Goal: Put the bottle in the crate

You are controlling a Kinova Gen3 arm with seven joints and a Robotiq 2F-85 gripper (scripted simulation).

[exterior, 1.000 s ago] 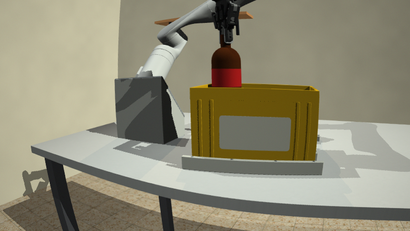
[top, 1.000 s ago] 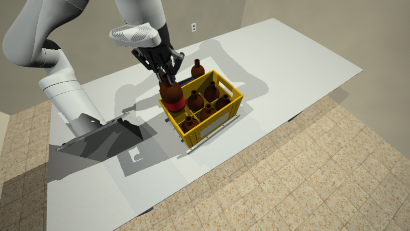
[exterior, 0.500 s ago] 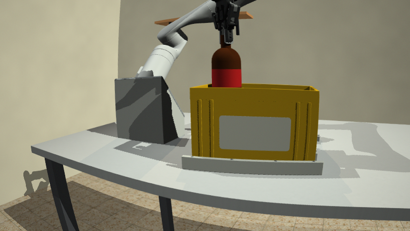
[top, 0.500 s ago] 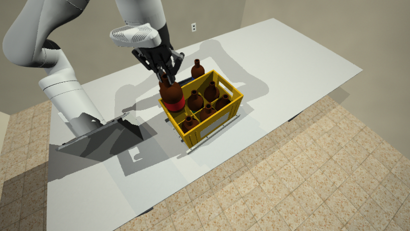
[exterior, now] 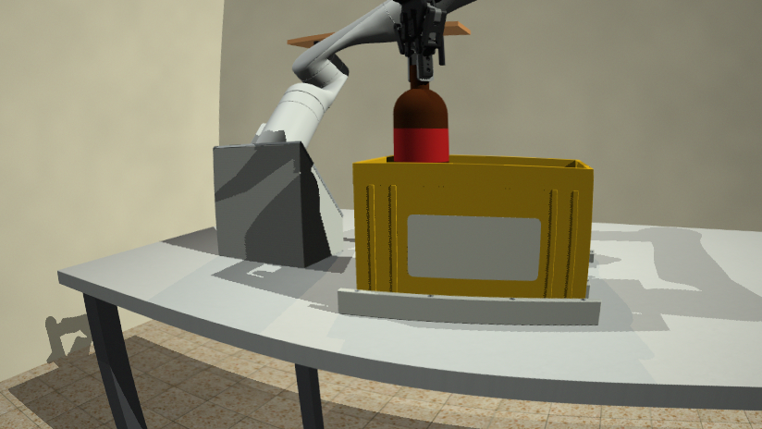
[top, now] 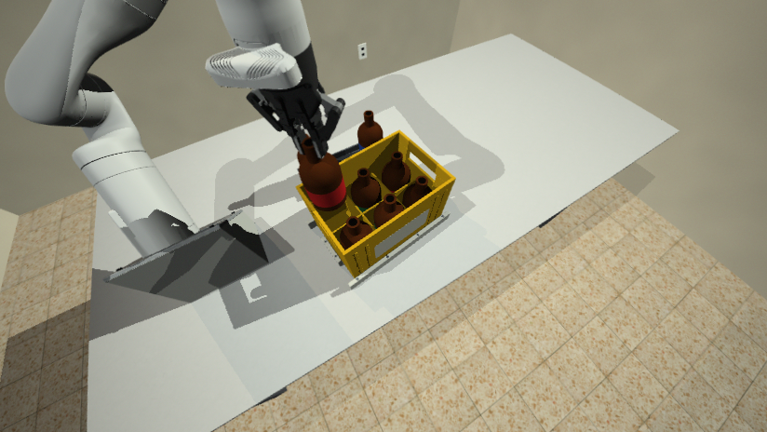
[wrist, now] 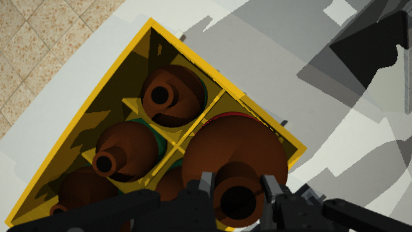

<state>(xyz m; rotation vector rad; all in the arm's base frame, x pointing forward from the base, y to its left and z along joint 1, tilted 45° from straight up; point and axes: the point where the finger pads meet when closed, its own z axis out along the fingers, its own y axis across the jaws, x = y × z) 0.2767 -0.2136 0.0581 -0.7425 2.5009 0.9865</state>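
Right now the yellow crate is 90 mm ahead of my hand, 50 mm to the right of it and 210 mm below it. The rest, counted from my hand: tray: 130 mm ahead, 170 mm to the left, 280 mm below.
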